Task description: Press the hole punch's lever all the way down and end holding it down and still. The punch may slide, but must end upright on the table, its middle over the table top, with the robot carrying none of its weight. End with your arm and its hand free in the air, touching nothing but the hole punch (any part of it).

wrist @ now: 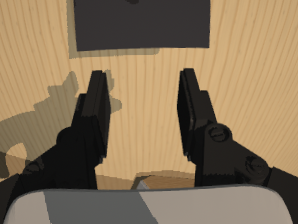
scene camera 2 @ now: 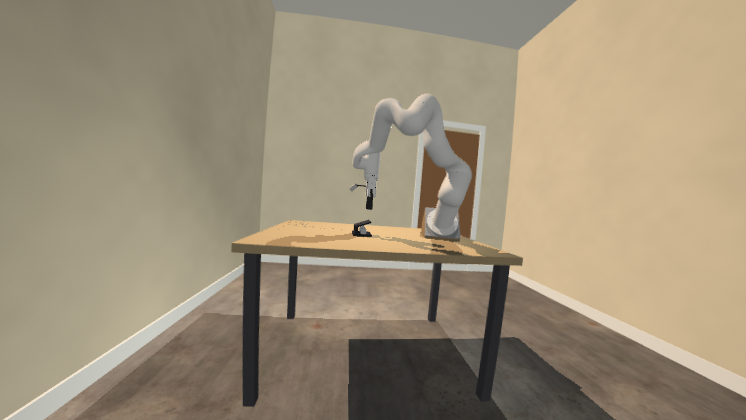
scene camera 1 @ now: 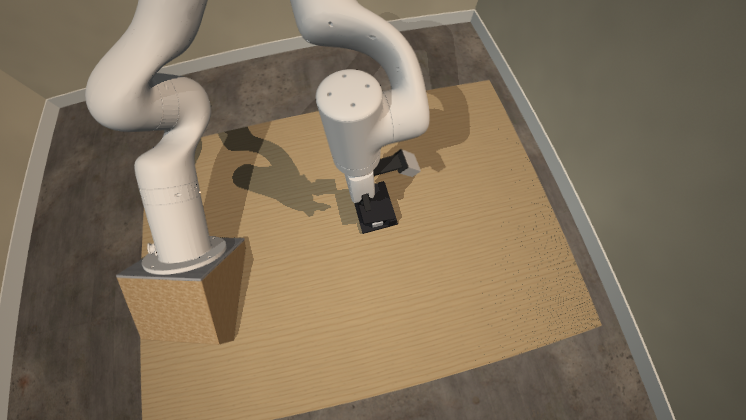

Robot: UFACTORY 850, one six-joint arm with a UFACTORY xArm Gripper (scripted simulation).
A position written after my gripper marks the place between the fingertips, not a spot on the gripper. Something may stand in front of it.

I see my gripper (scene camera 1: 361, 193) and a black hole punch (scene camera 1: 381, 215).
My gripper also shows in the wrist view (wrist: 143, 88).
